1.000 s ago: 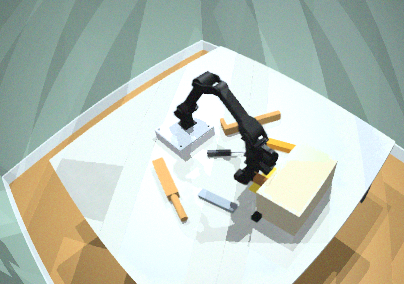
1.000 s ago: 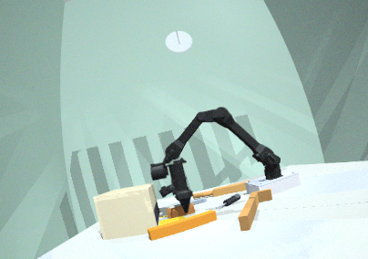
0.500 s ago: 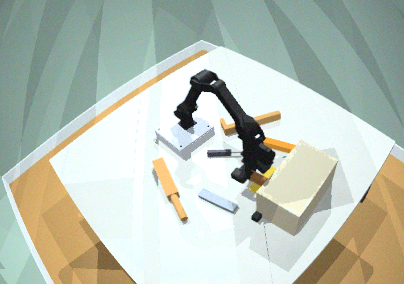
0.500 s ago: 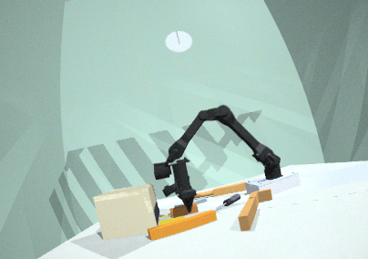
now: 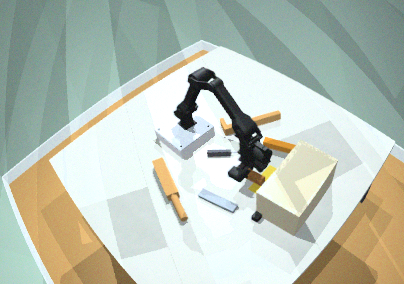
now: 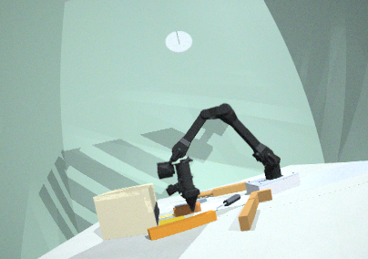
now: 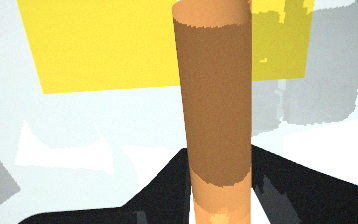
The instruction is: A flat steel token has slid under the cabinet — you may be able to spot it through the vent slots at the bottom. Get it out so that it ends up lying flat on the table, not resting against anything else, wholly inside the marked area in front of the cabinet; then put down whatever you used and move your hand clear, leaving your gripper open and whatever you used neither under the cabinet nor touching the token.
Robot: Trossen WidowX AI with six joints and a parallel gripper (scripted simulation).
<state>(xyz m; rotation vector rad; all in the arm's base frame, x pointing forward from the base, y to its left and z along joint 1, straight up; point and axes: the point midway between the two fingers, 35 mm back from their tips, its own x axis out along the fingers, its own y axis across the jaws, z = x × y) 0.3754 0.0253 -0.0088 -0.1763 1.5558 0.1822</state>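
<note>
Now: the grey flat bar 17 cm to the right of my gripper tip and 2 cm ahead of it. From my gripper tip the other things lie so: orange paddle 28 cm to the right, 13 cm behind, 1 cm above; orange bar 22 cm to the left, 2 cm ahead, 1 cm above.
</note>
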